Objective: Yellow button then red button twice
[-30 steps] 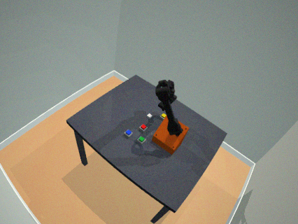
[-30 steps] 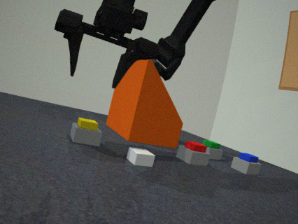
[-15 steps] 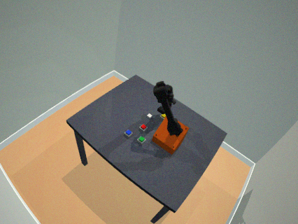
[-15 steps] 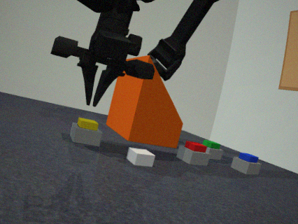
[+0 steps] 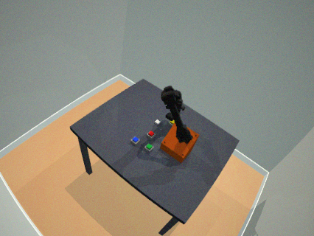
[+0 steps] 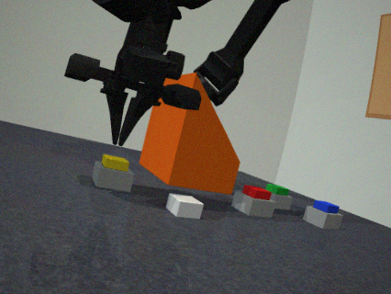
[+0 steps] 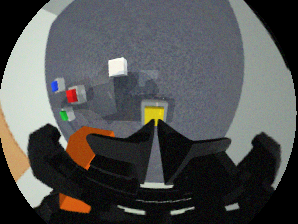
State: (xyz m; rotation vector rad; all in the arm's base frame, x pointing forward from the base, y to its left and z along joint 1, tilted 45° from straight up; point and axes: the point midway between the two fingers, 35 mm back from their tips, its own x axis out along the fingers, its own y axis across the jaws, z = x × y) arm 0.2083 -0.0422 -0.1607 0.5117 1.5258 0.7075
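Now: the yellow button 2 cm below my gripper tip. Round my gripper tip: green button: 32 cm to the left, 5 cm behind, 2 cm below; red button: 22 cm to the left, 2 cm below, 2 cm ahead; white block: 8 cm to the left, 8 cm ahead, 5 cm below.
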